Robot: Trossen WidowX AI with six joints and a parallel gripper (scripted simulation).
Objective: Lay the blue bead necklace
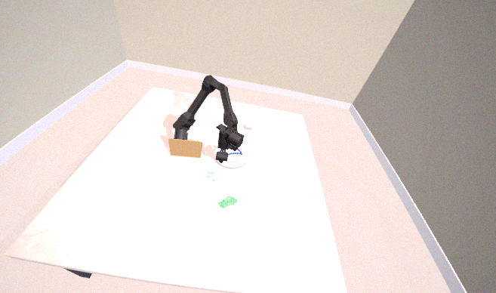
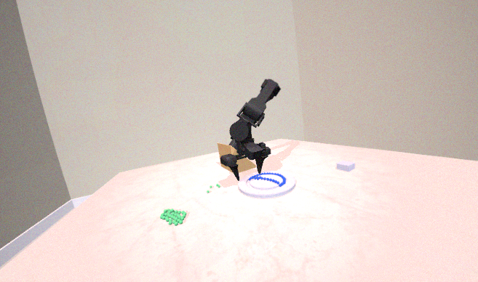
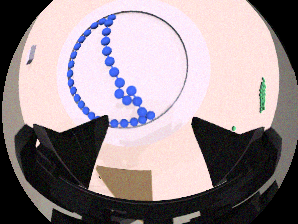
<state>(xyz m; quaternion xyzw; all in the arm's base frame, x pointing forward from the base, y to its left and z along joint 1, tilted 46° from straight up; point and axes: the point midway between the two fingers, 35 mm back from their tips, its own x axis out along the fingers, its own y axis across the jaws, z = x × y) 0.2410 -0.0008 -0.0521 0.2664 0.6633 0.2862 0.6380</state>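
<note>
My gripper tip is now 50 mm short of the round white bead board, 40 mm to the right of it and 10 mm above it. Round my gripper tip: small grey block (160 mm ahead, 330 mm to the left, 10 mm below).
</note>
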